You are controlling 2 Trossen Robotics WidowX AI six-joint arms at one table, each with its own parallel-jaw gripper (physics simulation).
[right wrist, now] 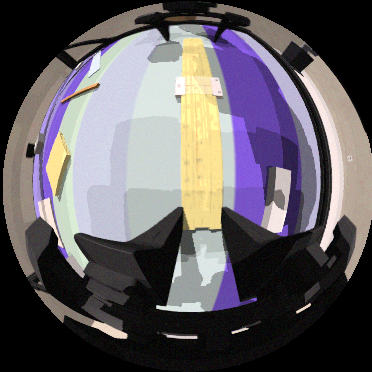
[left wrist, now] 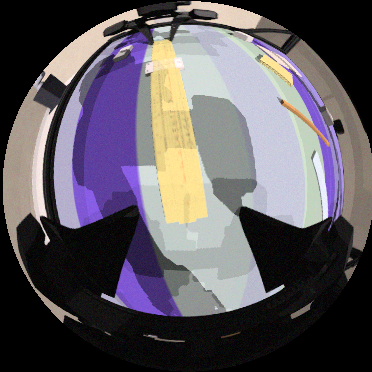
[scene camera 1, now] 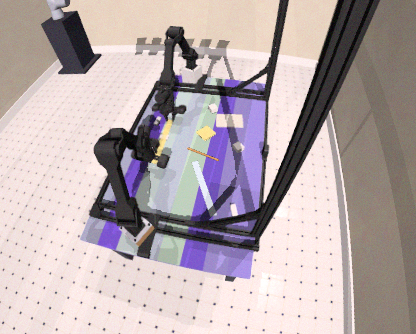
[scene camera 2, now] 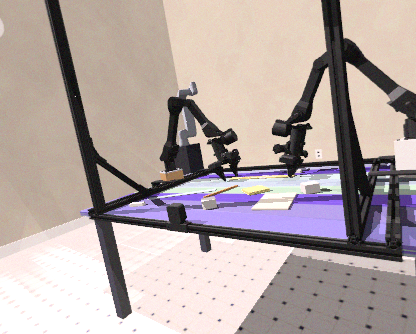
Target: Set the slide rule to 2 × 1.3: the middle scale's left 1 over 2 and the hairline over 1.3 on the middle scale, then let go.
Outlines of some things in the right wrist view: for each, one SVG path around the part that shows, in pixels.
The right gripper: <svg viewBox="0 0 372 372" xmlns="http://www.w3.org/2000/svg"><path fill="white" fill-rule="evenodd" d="M25 230L27 255L45 290L72 310L127 333L127 336L116 338L64 315L63 323L69 329L113 356L135 364L173 371L203 371L234 366L261 357L294 339L328 309L346 285L344 271L352 255L356 237L356 226L344 214L336 222L332 231L333 239L323 251L317 243L323 231L322 225L281 236L253 223L227 206L222 206L222 234L239 302L254 297L256 300L219 310L172 311L157 309L156 305L166 306L182 235L182 206L177 206L152 227L128 241L104 239L82 232L73 234L75 243L88 260L83 269L83 278L58 250L56 233L40 215ZM157 331L197 333L197 338L166 337L165 334ZM260 320L259 323L248 326L248 329L235 333L231 332L233 328Z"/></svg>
A yellow slide rule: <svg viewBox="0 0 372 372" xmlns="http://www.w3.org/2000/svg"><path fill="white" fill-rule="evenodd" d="M183 38L182 75L176 76L174 93L175 98L181 97L182 229L221 228L222 152L216 98L221 99L222 90L219 78L212 77L201 38Z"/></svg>
